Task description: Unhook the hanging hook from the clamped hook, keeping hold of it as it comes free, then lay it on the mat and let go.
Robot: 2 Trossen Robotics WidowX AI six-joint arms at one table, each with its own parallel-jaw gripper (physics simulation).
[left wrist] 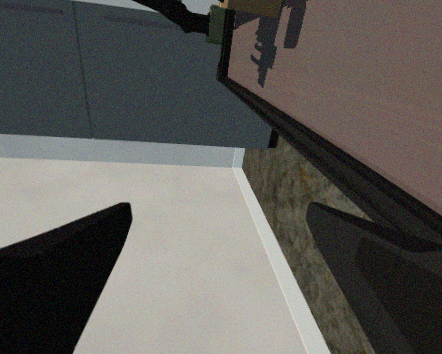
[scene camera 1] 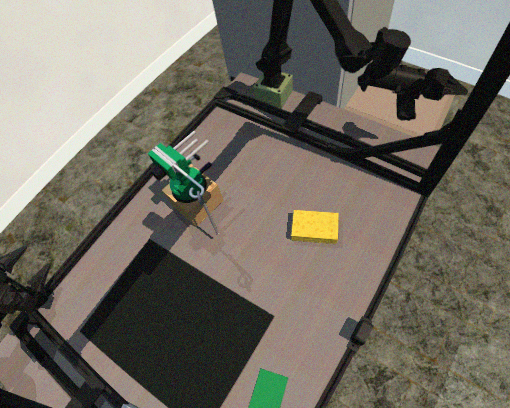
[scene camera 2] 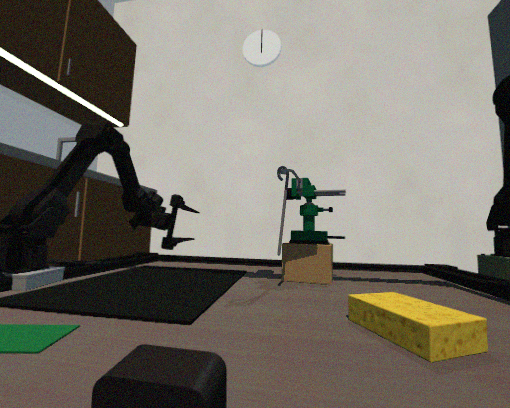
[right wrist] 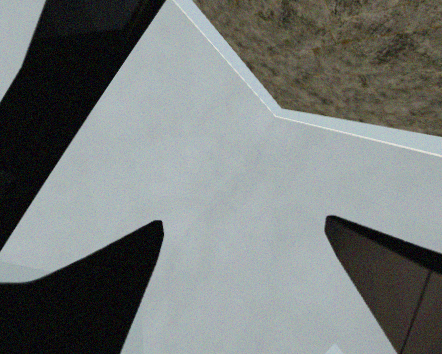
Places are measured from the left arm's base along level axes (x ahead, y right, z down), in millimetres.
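Pixels of known places: left gripper, fingertip midpoint: [left wrist: 220, 211] [scene camera 1: 38, 255] [scene camera 2: 197, 225]; right gripper, fingertip midpoint: [scene camera 1: 457, 91] [right wrist: 243, 225]; left arm's base at its link origin: [scene camera 2: 21, 269]; right arm's base at its link origin: [left wrist: 208, 24] [scene camera 1: 273, 80].
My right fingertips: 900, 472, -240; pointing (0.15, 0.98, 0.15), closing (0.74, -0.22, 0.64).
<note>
For each thing: its top centre in the pictures, then the offset to it from my right fingertips, as dx, dy, dz. "*": a spot on its surface instead. Level surfaces: height alone.
- hanging hook at its top centre: [scene camera 1: 199, 198] [scene camera 2: 279, 165] -415, -461, +22
- clamped hook at a spot on its surface: [scene camera 2: 293, 172] * -385, -470, +34
- green vise at its top centre: [scene camera 1: 173, 146] [scene camera 2: 314, 179] -308, -577, +24
- black mat at its surface level: dz +261
- wooden block at its top centre: [scene camera 2: 308, 243] [scene camera 1: 189, 187] -320, -582, +181
- yellow sponge at its top centre: [scene camera 2: 407, 304] [scene camera 1: 315, 224] -302, -244, +235
- green sheet at its top centre: [scene camera 2: 13, 336] [scene camera 1: 268, 394] -712, -231, +265
The hanging hook [scene camera 1: 208, 215] [scene camera 2: 283, 215], a thin grey rod, hangs from the clamped hook [scene camera 1: 186, 174] [scene camera 2: 293, 172], its lower end free above the table. The green vise [scene camera 1: 186, 190] [scene camera 2: 309, 222] holds the clamped hook. The black mat [scene camera 1: 185, 320] [scene camera 2: 130, 292] lies flat, lower left of the vise in both scene views. My left gripper [scene camera 1: 36, 258] [scene camera 2: 196, 226] [left wrist: 220, 211] is open and empty, in the air to the left of the hooks, well apart from them. My right gripper [scene camera 1: 436, 105] [right wrist: 243, 225] is open and empty at the upper right of scene camera 1, far from the hooks.
The vise stands on a wooden block [scene camera 1: 212, 200] [scene camera 2: 317, 265]. A yellow sponge [scene camera 1: 315, 225] [scene camera 2: 417, 320] lies to the right of it. A green sheet [scene camera 1: 270, 387] [scene camera 2: 37, 338] lies near the mat. Black frame bars [scene camera 1: 390, 182] edge the table.
</note>
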